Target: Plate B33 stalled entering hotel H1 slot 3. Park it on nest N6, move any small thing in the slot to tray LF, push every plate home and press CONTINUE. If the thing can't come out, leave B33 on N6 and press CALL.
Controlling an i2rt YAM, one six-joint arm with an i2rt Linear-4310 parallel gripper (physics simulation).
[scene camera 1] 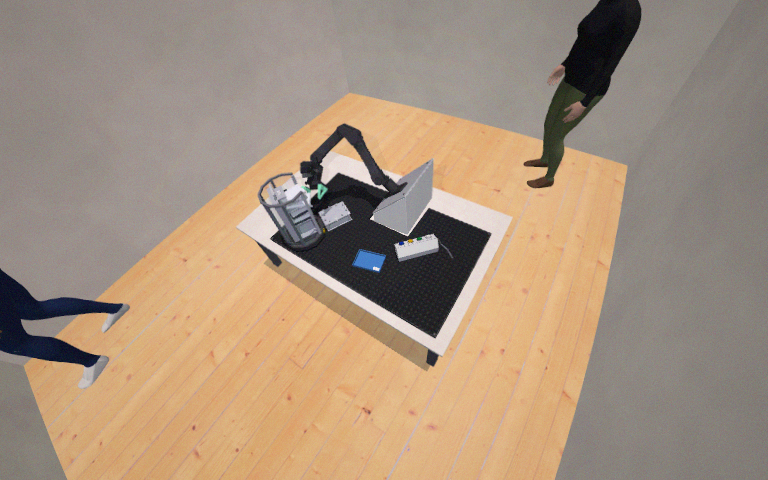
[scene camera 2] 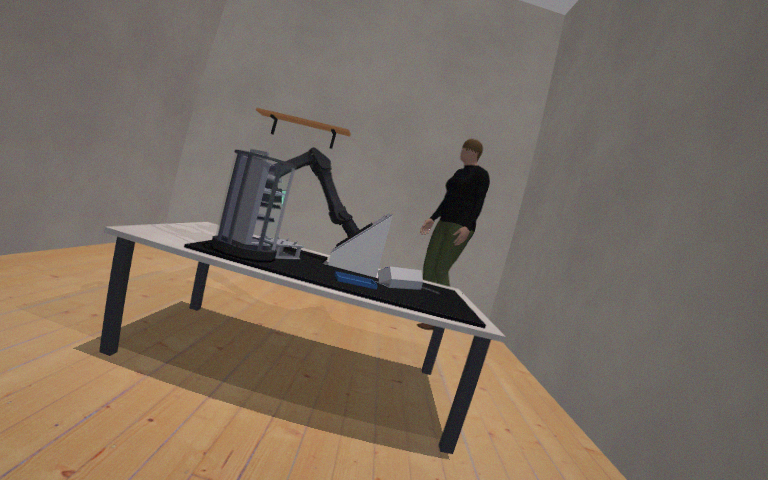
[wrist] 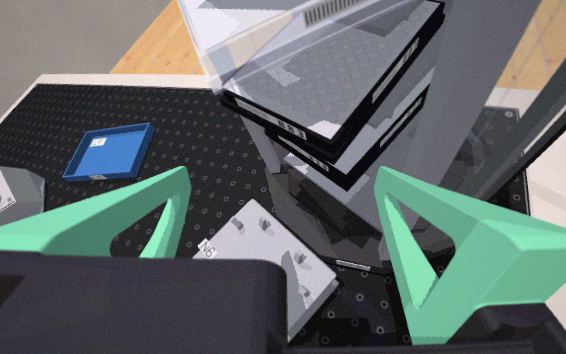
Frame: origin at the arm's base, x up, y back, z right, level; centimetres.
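Where they show: gripper, between the fingertips: (scene camera 1: 312, 199) (wrist: 282, 177); arm's base, origin of its link: (scene camera 1: 395, 191) (scene camera 2: 355, 235).
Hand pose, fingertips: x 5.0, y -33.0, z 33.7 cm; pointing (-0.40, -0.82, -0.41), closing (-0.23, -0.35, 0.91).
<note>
Things, the pixels of their top centre, and the offset from my fingertips. "spot": a spot on its surface instead.
- Plate B33, centre of its top: (wrist: 332, 41) (scene camera 1: 300, 207) dx +1.4, dy -8.8, dz +0.2 cm
- hotel, centre of its top: (scene camera 2: 267, 153) (scene camera 1: 279, 185) dx +19.8, dy -12.3, dz +2.5 cm
- dark-edged plate, a spot on its surface: (wrist: 348, 179) spot: dx -4.5, dy -3.0, dz +2.5 cm
- Nest N6, centre of its top: (wrist: 224, 292) (scene camera 2: 282, 238) (scene camera 1: 333, 211) dx -12.5, dy +6.6, dz -6.4 cm
- Blue tray LF, centre of its top: (wrist: 105, 149) (scene camera 2: 356, 278) (scene camera 1: 369, 259) dx -18.3, dy -6.2, dz -42.5 cm
- clear part with a barcode, a spot on its surface: (wrist: 330, 12) spot: dx +6.1, dy -3.6, dz +1.9 cm
- white button box, centre of its top: (scene camera 2: 403, 267) (scene camera 1: 416, 241) dx -11.7, dy +13.5, dz -59.8 cm
Plate B33 (wrist: 325, 102), black-edged with a clear top, sticks out of the hotel (scene camera 1: 303, 242) (scene camera 2: 243, 250) (wrist: 462, 60), its labelled corner toward my wrist camera. Another dark-edged plate (wrist: 348, 179) lies just below it. My gripper (scene camera 1: 313, 191) (scene camera 2: 282, 196) (wrist: 282, 177) is open and empty, at the hotel's open side, its green fingers wide apart and clear of B33. Nest N6 (scene camera 1: 335, 213) (scene camera 2: 288, 249) (wrist: 255, 242), a pale block with small pegs, is bare beside the hotel's foot. Blue tray LF (scene camera 1: 368, 259) (scene camera 2: 355, 279) (wrist: 110, 156) looks empty. No small thing in the slot can be made out.
A clear part with a barcode (wrist: 330, 12) hangs over B33. The white button box (scene camera 1: 417, 249) (scene camera 2: 403, 277) (wrist: 22, 192) stands beyond the tray. My arm rises from a grey wedge stand (scene camera 1: 417, 198) (scene camera 2: 362, 246). A person in black (scene camera 1: 603, 50) (scene camera 2: 467, 192) stands behind the table.
</note>
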